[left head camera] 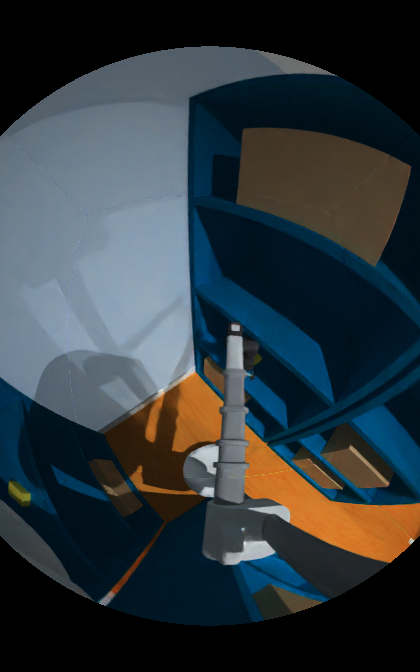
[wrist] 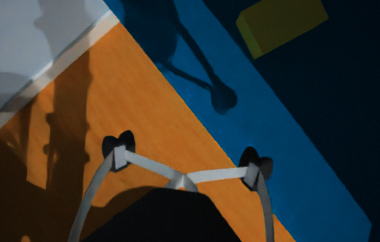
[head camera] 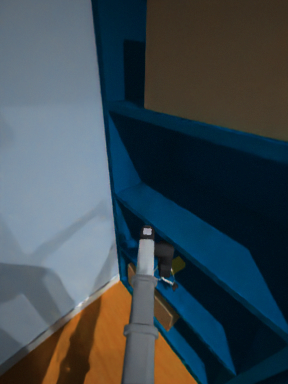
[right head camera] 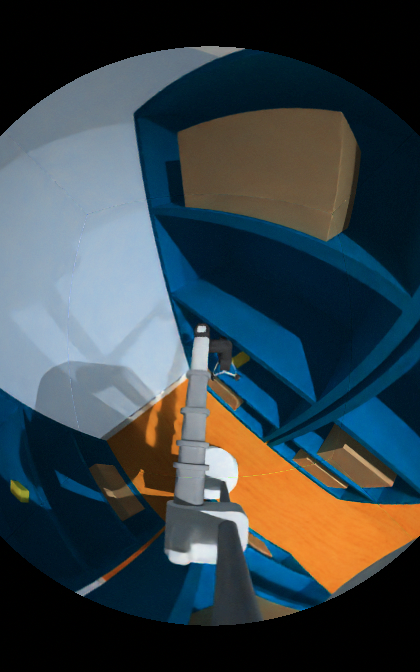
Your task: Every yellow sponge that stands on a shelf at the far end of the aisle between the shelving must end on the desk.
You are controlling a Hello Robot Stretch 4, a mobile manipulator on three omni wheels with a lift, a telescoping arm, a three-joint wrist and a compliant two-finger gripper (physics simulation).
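Places are measured from the robot's base along level axes (x ahead, y left, z up), in metres.
Where they show: gripper, fingertip midpoint: (wrist: 187, 152) (head camera: 160, 286).
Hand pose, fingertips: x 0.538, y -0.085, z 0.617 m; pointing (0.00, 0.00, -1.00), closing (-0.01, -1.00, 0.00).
Observation:
After its pixels a point has its place.
A yellow sponge (head camera: 178, 264) @[y -0.202, x 0.714, z 0.551 m] (left head camera: 257, 359) (right head camera: 241, 358) (wrist: 285, 22) @[y -0.191, x 0.711, z 0.551 m] is on a low blue shelf board (head camera: 202, 305) @[y -0.317, x 0.516, z 0.506 m] (right head camera: 260, 397) (wrist: 305, 170) @[y -0.272, x 0.507, z 0.506 m] near the wall. My gripper (head camera: 166, 279) (right head camera: 225, 375) (wrist: 187, 152) @[y -0.085, x 0.538, z 0.617 m] is open, with no object between its fingertips. In the wrist view the sponge is beyond the fingers at the upper right, apart from them, and its top is cut off by the frame. The dark wrist partly covers it in the head view. A second yellow sponge (left head camera: 19, 493) (right head camera: 19, 492) is on the opposite shelving at the far left. The desk does not show.
A higher shelf board (head camera: 200, 225) @[y -0.235, x 0.654, z 0.963 m] overhangs the near sponge. A large brown box (head camera: 215, 65) @[y -0.123, x 0.567, z 1.538 m] (left head camera: 320, 185) (right head camera: 260, 165) stands above. A low brown box (head camera: 165, 310) @[y -0.140, x 0.549, z 0.307 m] (right head camera: 225, 393) lies under the sponge's board. A pale wall (head camera: 50, 150) @[y 0.405, x 0.715, z 1.257 m] closes the aisle beside the shelving.

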